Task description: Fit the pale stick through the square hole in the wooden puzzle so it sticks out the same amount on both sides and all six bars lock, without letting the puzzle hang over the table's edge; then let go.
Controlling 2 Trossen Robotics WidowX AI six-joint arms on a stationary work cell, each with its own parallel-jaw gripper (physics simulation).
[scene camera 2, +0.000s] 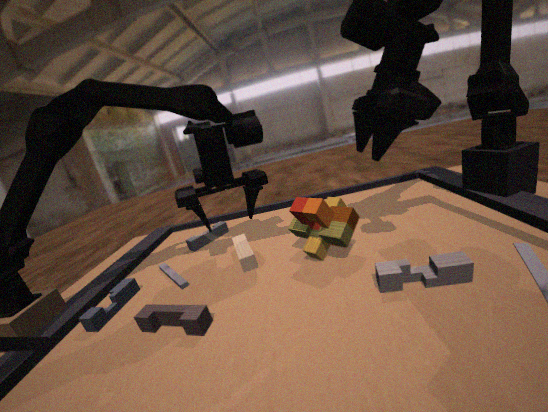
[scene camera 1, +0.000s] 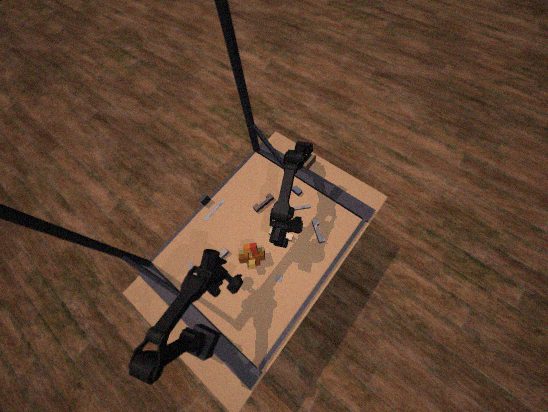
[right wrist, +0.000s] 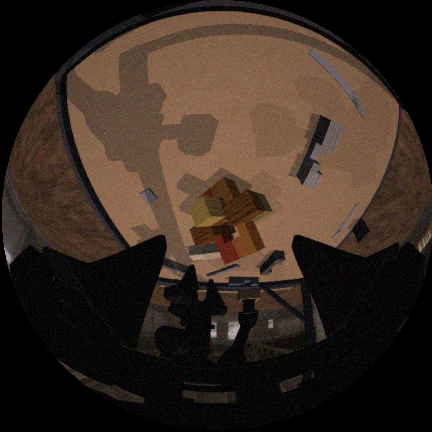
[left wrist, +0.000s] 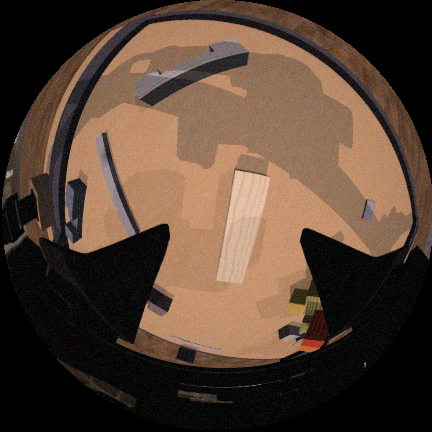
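Seen in the pictures: left gripper, fingertip midpoint: [scene camera 2: 231, 224] [right wrist: 201, 272] [left wrist: 238, 233]; right gripper, fingertip midpoint: [scene camera 2: 366, 155] [scene camera 1: 233, 268] [right wrist: 231, 242]; left arm's base at its link origin: [scene camera 2: 17, 306] [right wrist: 248, 299] [left wrist: 34, 204]; right arm's base at its link origin: [scene camera 2: 498, 146] [scene camera 1: 198, 342].
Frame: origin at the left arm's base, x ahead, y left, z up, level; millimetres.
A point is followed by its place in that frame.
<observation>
The pale stick [scene camera 2: 244, 252] {z -35, x 434, y 135 mm} [left wrist: 250, 200] {z -35, x 411, y 206 mm} [right wrist: 204, 252] {z -38, x 431, y 187 mm} lies flat on the table beside the puzzle, apart from it. The wooden puzzle [scene camera 1: 251, 255] [scene camera 2: 316, 212] [right wrist: 250, 207], of crossed red, orange, yellow and green bars, rests tilted on the table, well inside the edges. In the right wrist view a small gap shows near its centre. My left gripper [scene camera 1: 286, 231] {z 8, x 405, y 192 mm} [scene camera 2: 230, 223] {z 8, x 405, y 192 mm} [left wrist: 238, 233] {z 8, x 405, y 192 mm} is wide open and empty, pointing down above the stick, which shows between its fingertips in the left wrist view. My right gripper [scene camera 2: 368, 154] {z 97, x 693, y 141 mm} [right wrist: 231, 242] {z 97, x 693, y 141 mm} is open and empty, high above the table behind the puzzle.
A brown notched bar [scene camera 1: 263, 203] {z -36, x 346, y -6 mm} [scene camera 2: 172, 317] {z -47, x 341, y -15 mm}, a blue notched bar [scene camera 2: 125, 292] {z -46, x 187, y 73 mm}, a blue-grey bar [scene camera 1: 318, 231] {z -35, x 297, y 312 mm} [left wrist: 192, 70] {z -40, x 302, y 298 mm} and a thin strip [scene camera 2: 173, 276] {z -55, x 270, y 123 mm} lie around the left arm. A grey notched bar [scene camera 2: 450, 270] {z -42, x 738, y -22 mm} [right wrist: 320, 145] {z -50, x 722, y -1 mm} lies nearer the right arm. A dark rail [scene camera 1: 314, 294] {z -45, x 550, y 469 mm} edges the table.
</observation>
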